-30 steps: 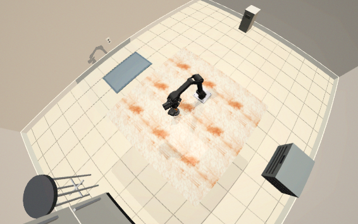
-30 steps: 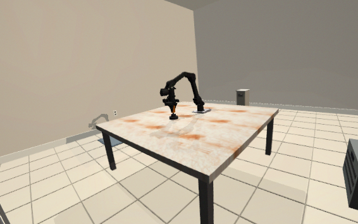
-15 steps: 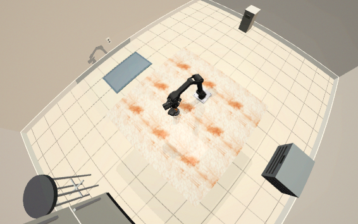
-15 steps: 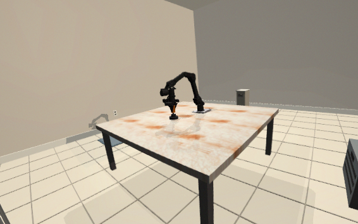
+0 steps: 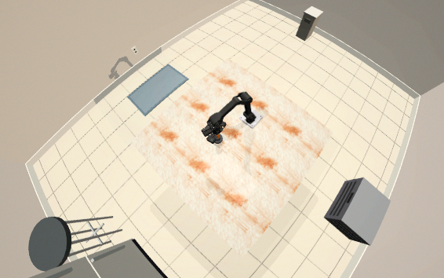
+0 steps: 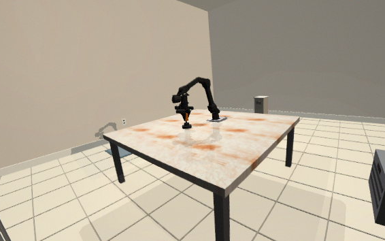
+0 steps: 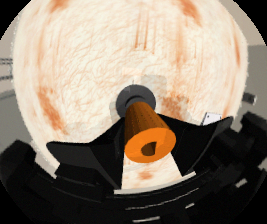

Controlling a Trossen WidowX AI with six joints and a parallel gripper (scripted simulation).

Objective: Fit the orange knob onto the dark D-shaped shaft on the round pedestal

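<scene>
Right now my gripper tip is 2 cm below the orange knob. From my gripper tip the other things lie so: dark round pedestal (4 cm below).
</scene>
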